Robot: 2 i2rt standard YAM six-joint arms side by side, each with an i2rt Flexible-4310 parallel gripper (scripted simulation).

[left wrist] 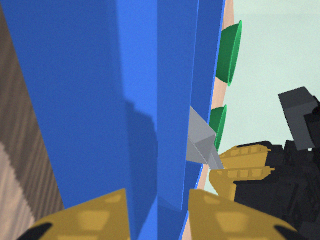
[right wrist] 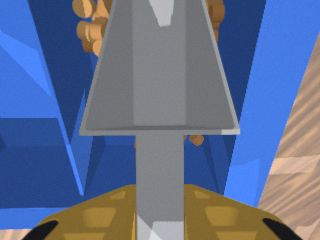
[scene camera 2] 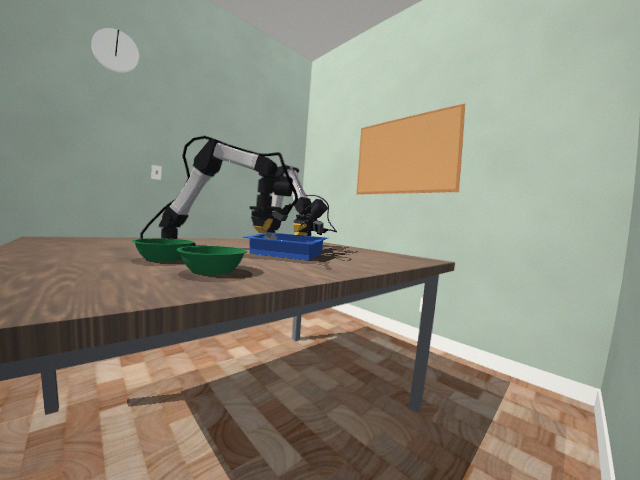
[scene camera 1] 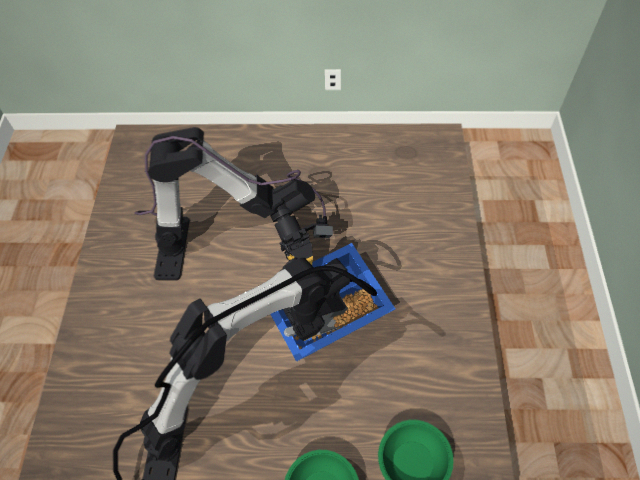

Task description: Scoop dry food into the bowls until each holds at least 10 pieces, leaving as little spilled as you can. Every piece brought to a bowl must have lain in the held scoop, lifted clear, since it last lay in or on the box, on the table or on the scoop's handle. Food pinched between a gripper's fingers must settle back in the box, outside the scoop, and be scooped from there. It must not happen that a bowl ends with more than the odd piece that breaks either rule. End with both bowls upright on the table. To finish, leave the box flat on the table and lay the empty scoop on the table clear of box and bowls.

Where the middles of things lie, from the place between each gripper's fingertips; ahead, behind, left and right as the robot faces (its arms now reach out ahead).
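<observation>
With the blue box (scene camera 2: 295,248) as the reference, my right hand (scene camera 1: 302,329) is 8 cm to the right of it, 6 cm short of it and 4 cm above it. The grey scoop (right wrist: 159,77) is 3 cm ahead of my right hand, 1 cm to the left of it and 3 cm below it. Going by their middles, of the things named here the scoop is the nearest to my right hand.
For the same blue box, my left hand is 4 cm short of it, 8 cm to the left of it and 3 cm above it. The grey scoop is 15 cm to the right of my left hand and 2 cm below it. By its middle, the scoop is nearer to my right hand than to my left hand.
</observation>
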